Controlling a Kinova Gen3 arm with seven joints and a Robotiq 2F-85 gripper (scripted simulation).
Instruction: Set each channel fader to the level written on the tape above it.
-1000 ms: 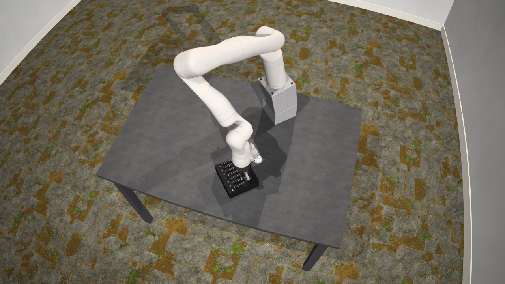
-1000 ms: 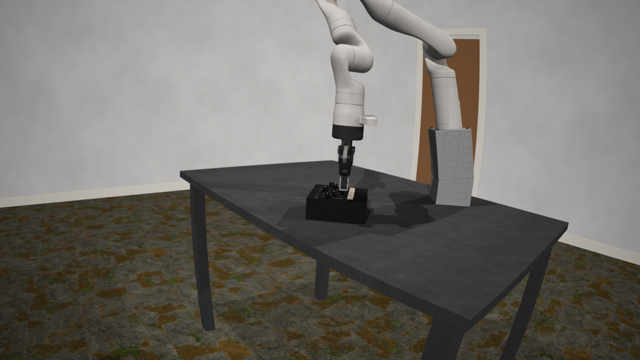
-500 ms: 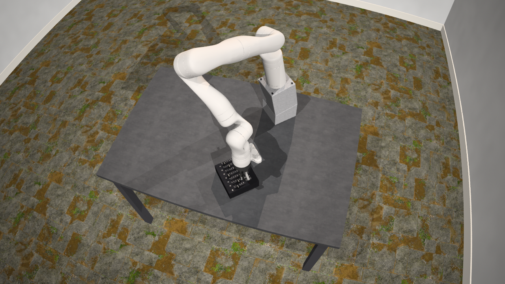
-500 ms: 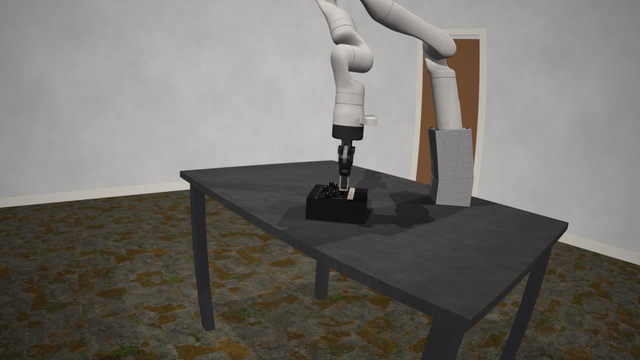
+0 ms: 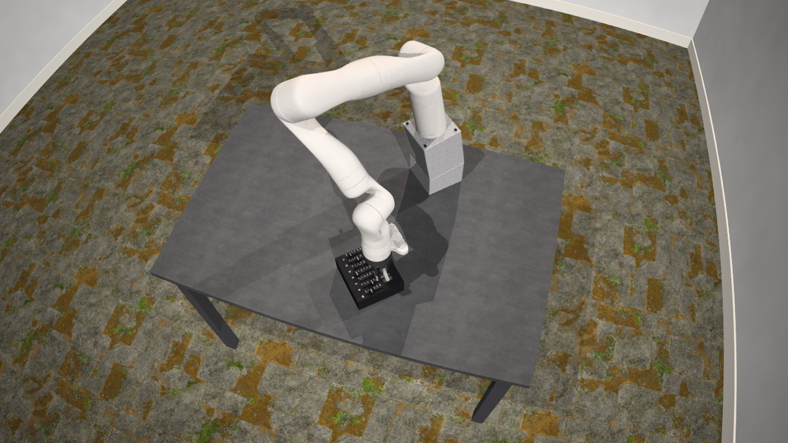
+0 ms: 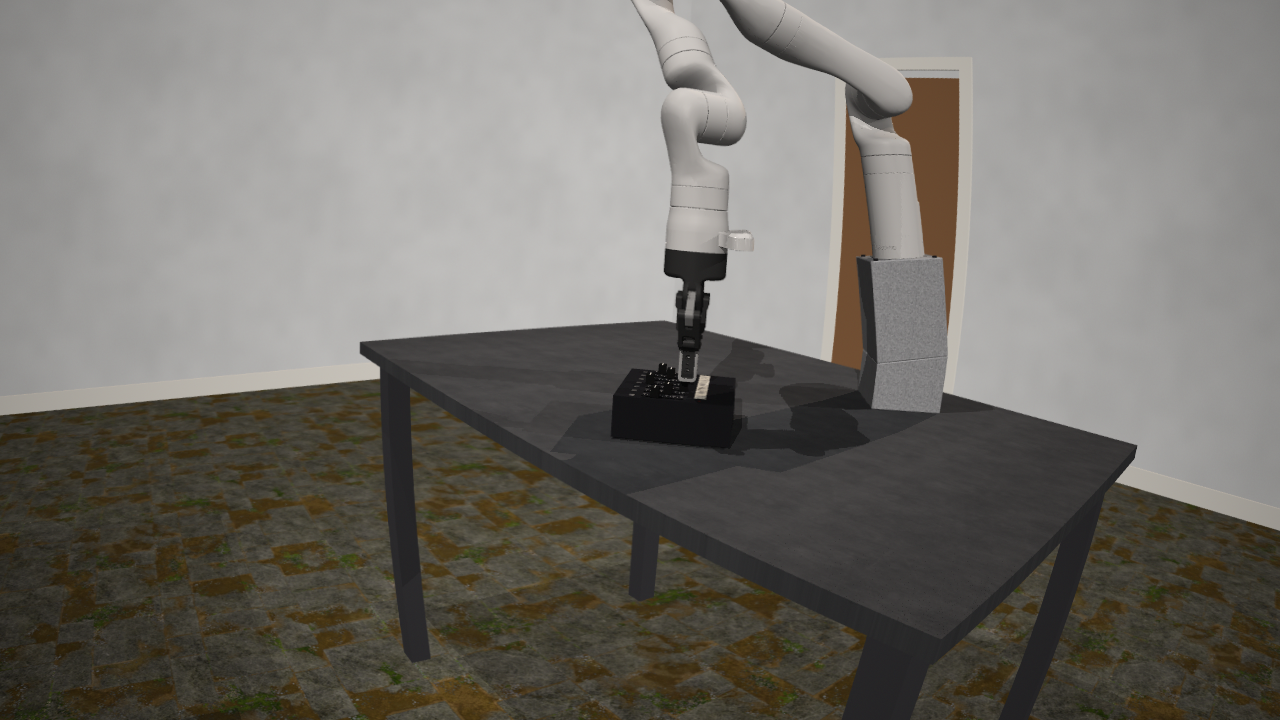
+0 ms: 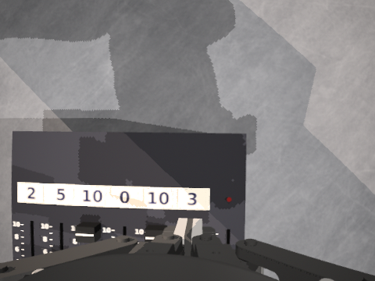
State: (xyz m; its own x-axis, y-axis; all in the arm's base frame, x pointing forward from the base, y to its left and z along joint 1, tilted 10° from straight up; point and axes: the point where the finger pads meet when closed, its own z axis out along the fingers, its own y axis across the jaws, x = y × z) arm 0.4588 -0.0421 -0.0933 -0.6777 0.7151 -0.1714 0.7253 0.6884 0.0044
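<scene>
My hand is 4 cm short of the master fader, 3 cm above it and 1 cm to the left of it.
</scene>
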